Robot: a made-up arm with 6 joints.
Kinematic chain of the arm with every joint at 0, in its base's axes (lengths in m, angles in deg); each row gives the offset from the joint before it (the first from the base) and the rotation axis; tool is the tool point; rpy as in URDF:
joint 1: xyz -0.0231 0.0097 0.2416 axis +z
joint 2: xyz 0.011 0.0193 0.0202 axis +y
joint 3: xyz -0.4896 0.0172 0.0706 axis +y
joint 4: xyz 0.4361 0.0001 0.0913 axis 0.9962 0 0.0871
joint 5: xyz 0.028 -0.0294 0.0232 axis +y
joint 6: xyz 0.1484 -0.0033 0.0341 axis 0.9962 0 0.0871
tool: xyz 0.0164 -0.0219 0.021 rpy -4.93 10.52 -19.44
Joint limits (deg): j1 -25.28..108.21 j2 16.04..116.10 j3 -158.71..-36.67 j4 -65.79..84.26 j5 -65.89..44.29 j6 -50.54..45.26
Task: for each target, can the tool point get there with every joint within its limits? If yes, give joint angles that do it. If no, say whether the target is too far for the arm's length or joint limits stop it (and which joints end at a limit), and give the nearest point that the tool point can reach.
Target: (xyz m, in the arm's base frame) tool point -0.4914 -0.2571 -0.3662
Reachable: no: joint limits stop it (at a limit: joint 1, joint 2, joint 3, joint 5, joint 6) | nearest point -0.2455 0.3798 0.0772 | short by 0.814 m
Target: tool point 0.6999 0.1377 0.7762
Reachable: yes | joints 11.43 90.13 -78.52 0.18 4.90 -0.90
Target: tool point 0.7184 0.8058 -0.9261
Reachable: no: too far | nearest point 0.3751 0.4372 0.0827 | short by 1.128 m
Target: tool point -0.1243 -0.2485 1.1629
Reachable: yes | joints 62.28 24.51 -93.87 44.85 7.01 -6.11
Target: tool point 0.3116 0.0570 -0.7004
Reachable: no: joint limits stop it (at a limit: joint 2, joint 3, joint 4) | nearest point 0.4304 0.0738 0.0485 | short by 0.758 m
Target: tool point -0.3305 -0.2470 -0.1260
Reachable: no: joint limits stop it (at a limit: joint 1, joint 2, joint 3, joint 5, joint 6) | nearest point -0.2304 0.3769 0.0751 | short by 0.663 m
